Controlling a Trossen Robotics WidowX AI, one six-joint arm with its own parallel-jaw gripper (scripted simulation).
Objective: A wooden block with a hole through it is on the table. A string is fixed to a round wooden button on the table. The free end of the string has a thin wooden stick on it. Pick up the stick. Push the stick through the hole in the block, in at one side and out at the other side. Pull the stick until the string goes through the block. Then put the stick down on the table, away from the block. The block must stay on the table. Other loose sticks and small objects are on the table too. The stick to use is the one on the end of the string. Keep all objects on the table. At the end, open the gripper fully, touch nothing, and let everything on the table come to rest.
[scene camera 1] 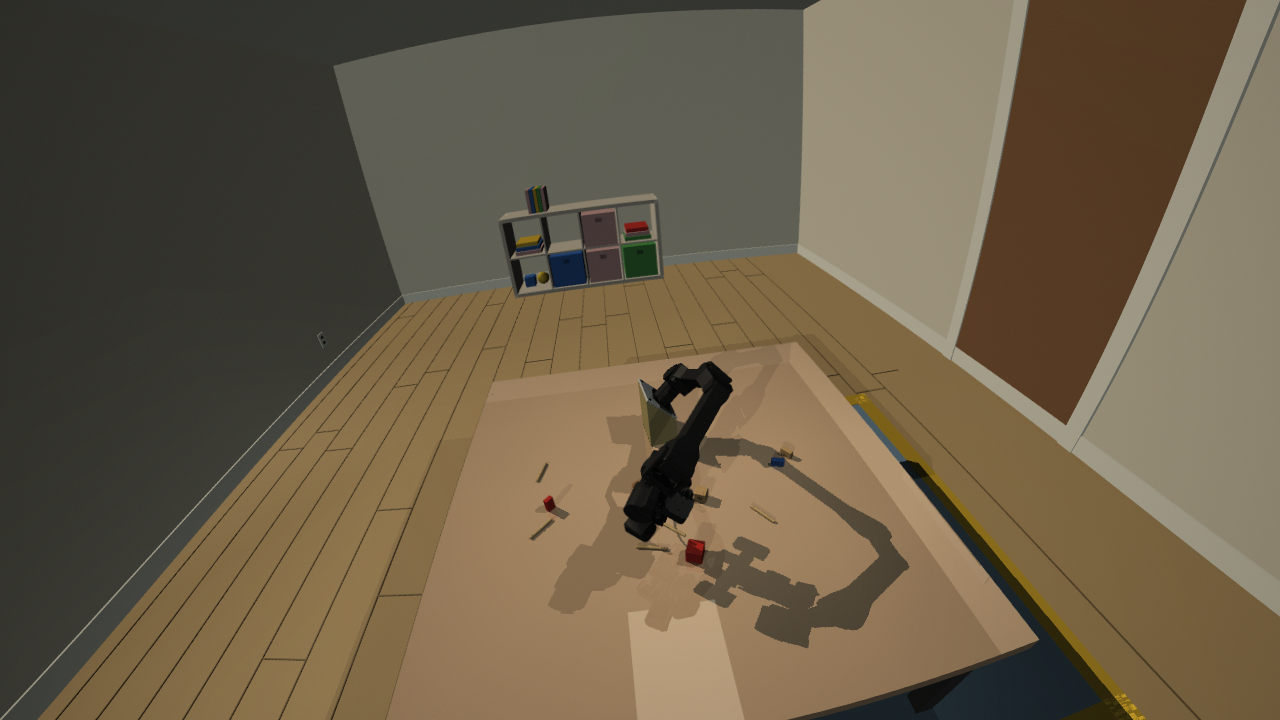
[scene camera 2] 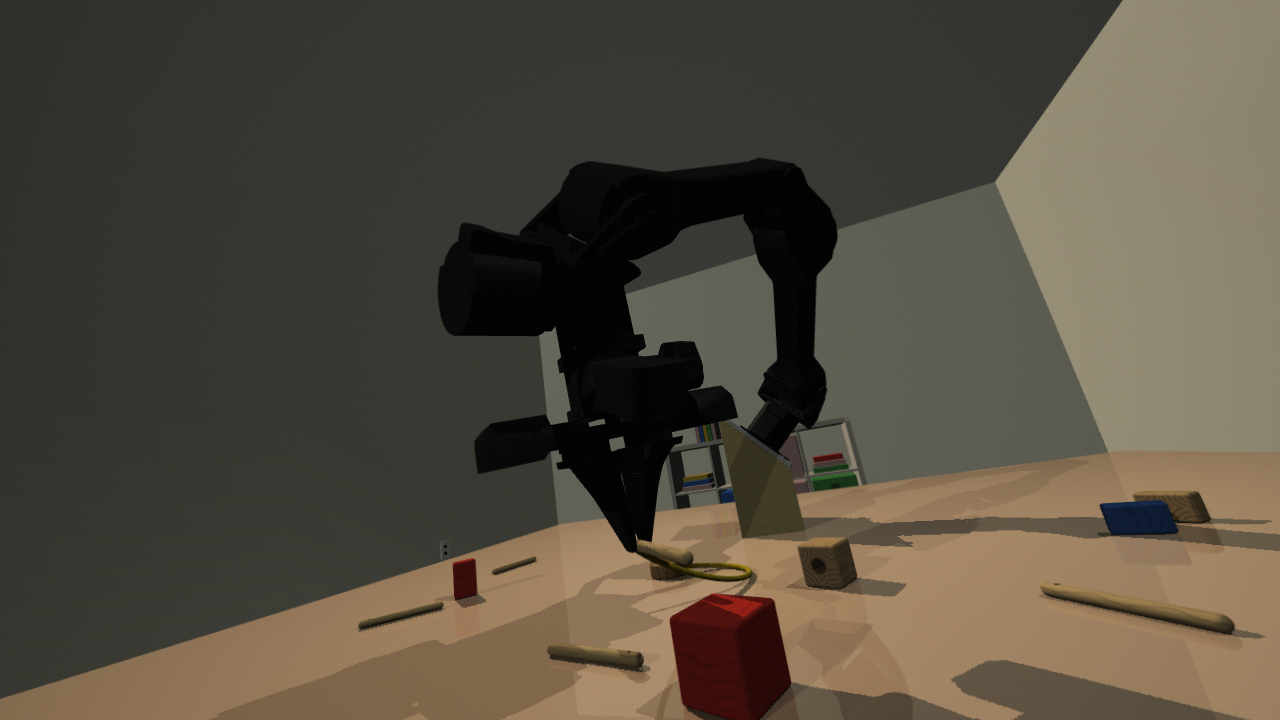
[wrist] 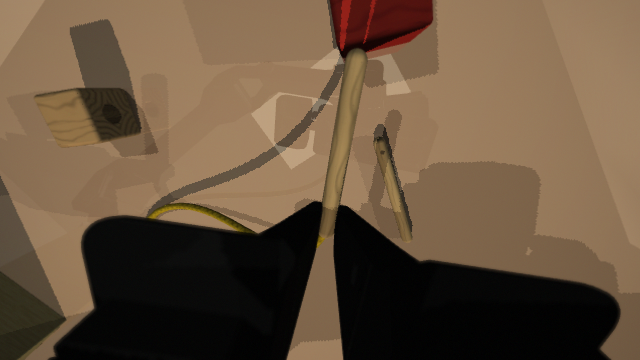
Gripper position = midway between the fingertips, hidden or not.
Note:
In view: my gripper (scene camera 2: pixel 638 549), a wooden block (scene camera 2: pixel 827 562), a small red block (scene camera 2: pixel 464 572) and a blue block (scene camera 2: pixel 1143 517).
The wooden block is seen too in the wrist view (wrist: pixel 82 116). My gripper is seen too in scene camera 1 (scene camera 1: pixel 661 523) and in the wrist view (wrist: pixel 328 213). The wrist view misses the small red block: it is out of frame. The wrist view misses the blue block: it is out of frame.

